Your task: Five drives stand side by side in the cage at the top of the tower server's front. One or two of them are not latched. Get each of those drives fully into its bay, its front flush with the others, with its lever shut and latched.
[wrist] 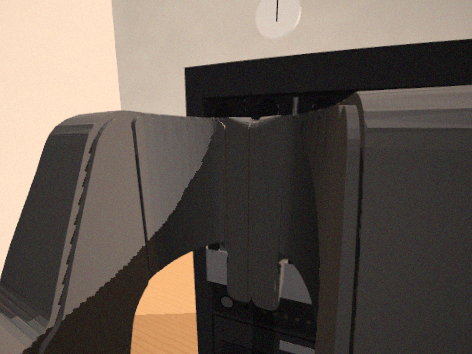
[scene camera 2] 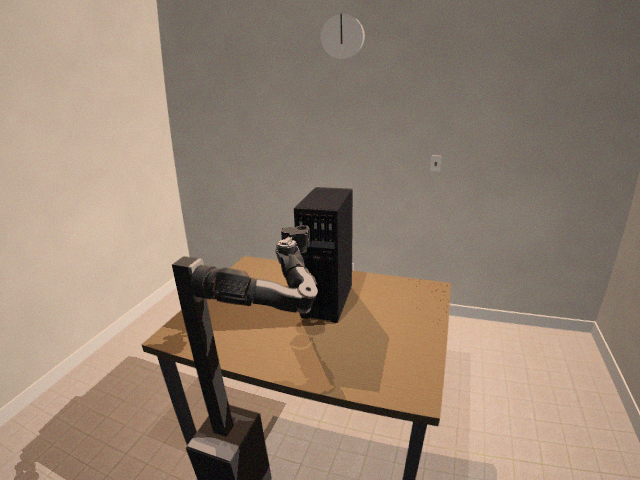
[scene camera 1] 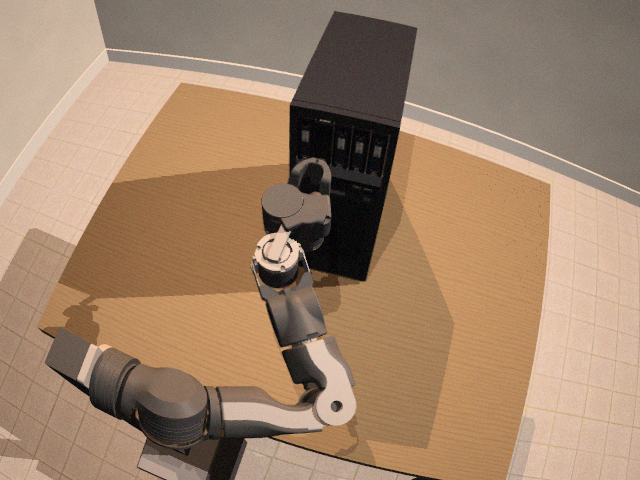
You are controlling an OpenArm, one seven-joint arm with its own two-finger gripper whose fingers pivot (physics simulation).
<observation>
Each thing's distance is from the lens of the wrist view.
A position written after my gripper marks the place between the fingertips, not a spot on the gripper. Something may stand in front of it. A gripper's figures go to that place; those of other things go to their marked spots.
my gripper (wrist: 262, 208): 6 cm
drive (wrist: 256, 107): 12 cm
</observation>
